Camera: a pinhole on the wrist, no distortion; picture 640 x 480 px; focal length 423.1 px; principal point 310.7 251.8 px. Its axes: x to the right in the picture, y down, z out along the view. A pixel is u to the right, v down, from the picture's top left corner.
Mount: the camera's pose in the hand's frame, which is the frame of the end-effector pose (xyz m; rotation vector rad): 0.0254 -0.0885 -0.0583 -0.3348 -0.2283 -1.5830
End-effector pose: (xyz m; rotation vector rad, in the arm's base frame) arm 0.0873 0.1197 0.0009 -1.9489 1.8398 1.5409
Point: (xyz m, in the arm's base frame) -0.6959 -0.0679 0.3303
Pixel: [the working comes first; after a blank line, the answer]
In the camera's frame: -0.7907 -0.0006 0.5578

outside the picture
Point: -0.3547 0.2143 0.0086
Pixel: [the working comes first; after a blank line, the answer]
In the camera's frame: -0.2492 -0.0489 0.4947

97.5 210.0
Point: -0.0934 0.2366 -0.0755
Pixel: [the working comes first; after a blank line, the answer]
In the camera's frame: -0.0442 -0.0461 0.3108

250.5 189.0
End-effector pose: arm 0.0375 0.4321 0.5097 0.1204 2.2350 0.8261
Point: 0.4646 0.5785 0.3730
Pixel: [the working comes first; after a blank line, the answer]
In the camera's frame: 0.1243 -0.2356 0.4664

423.5 38.0
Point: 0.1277 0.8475 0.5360
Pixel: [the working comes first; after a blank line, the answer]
In the camera's frame: -0.2781 -0.0116 0.4499

49.2 240.9
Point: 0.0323 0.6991 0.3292
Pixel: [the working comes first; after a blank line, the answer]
In the camera's frame: -0.0821 0.1479 0.3498

211.4 430.8
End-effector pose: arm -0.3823 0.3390 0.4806 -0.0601 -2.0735 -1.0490
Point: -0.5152 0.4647 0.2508
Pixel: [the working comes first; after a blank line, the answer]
In the camera's frame: 0.1379 -0.1421 0.2688

527.7 28.1
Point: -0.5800 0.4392 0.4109
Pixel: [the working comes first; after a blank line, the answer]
In the camera's frame: 0.0630 0.0155 0.2733

408.3 275.8
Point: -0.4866 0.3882 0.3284
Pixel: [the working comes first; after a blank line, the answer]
In the camera's frame: 0.0918 -0.0822 0.1853

520.3 64.1
